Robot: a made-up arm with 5 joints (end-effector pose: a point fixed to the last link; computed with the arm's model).
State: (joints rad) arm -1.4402 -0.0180 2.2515 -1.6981 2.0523
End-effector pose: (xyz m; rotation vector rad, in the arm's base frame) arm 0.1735 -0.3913 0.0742 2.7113 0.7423 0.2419
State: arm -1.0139 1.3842 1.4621 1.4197 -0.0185
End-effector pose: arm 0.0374 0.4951 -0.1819 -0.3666 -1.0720 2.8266
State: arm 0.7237 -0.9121 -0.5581 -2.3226 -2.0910
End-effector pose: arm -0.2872 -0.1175 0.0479 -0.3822 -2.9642 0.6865
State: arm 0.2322 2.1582 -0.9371 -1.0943 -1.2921
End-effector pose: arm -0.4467 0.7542 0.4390 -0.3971 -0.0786 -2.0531
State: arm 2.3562 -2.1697 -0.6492 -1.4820 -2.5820
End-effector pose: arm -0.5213 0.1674 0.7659 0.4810 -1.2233 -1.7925
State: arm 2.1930 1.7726 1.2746 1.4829 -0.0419
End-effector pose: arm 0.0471 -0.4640 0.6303 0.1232 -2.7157 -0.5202
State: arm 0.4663 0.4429 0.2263 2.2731 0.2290
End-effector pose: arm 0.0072 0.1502 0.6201 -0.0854 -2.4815 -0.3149
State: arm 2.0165 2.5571 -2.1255 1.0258 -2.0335
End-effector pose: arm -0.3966 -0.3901 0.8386 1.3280 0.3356 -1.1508
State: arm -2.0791 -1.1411 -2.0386 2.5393 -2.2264
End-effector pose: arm -0.0437 -0.4406 0.1484 1.2598 0.0061 0.5364
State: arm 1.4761 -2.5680 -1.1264 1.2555 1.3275
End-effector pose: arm -0.2429 -0.0569 0.8952 2.7116 0.1610 -0.0789
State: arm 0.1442 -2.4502 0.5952 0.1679 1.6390
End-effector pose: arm 0.0675 0.7733 0.4682 0.9072 0.4111 -0.6766
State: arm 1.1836 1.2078 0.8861 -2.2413 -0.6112
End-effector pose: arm -0.4520 -0.0803 0.5085 0.4933 1.3036 -0.4287
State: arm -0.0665 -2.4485 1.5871 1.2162 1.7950
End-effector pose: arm 0.1276 0.2735 -0.2943 0.1391 1.3929 -2.4457
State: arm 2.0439 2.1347 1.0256 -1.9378 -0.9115
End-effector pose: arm -0.3964 -0.4214 0.3968 0.7617 0.8216 -0.4500
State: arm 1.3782 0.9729 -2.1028 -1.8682 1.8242
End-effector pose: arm 0.2695 -0.3824 0.9089 -0.6947 -1.0669 -2.1750
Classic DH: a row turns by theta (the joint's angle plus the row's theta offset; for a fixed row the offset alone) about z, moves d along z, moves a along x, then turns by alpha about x. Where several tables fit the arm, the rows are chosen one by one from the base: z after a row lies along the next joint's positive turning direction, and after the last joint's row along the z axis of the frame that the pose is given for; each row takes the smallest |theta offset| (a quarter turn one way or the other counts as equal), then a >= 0, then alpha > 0; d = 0 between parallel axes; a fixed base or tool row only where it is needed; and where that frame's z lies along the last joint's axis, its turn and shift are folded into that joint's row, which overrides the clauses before.
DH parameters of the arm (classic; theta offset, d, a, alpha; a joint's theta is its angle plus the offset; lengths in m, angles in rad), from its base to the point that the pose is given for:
base (fixed): 1.5708 0.1977 0 1.5708
joint 1: 0.0164 0 0.359 3.1416
joint 2: -1.5544 0.1417 0.0957 1.5708
joint 3: -1.1759 0 -0.1334 0
joint 4: 1.1759 0.2779 -0.3601 -1.5708
joint 5: 1.5708 0.0614 0.1103 1.5708
tool (fixed): -1.5708 0.0386 0 0

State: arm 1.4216 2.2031 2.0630 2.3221 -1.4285
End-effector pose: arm -0.2510 -0.0612 0.8706 0.4378 0.8634 -1.7174
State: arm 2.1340 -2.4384 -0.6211 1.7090 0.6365
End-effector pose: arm 0.0493 -0.2843 0.6783 -2.0628 -1.1624 0.6923
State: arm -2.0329 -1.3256 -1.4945 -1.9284 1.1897
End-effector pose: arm -0.0189 0.1005 0.4818 -0.3404 -2.8728 -0.7067
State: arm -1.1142 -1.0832 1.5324 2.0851 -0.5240
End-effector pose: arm -0.1649 -0.0306 0.1244 0.1583 2.5733 -0.7330
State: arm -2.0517 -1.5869 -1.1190 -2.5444 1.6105
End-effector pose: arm 0.0468 -0.1265 0.4888 -0.6451 -2.3576 -1.5206
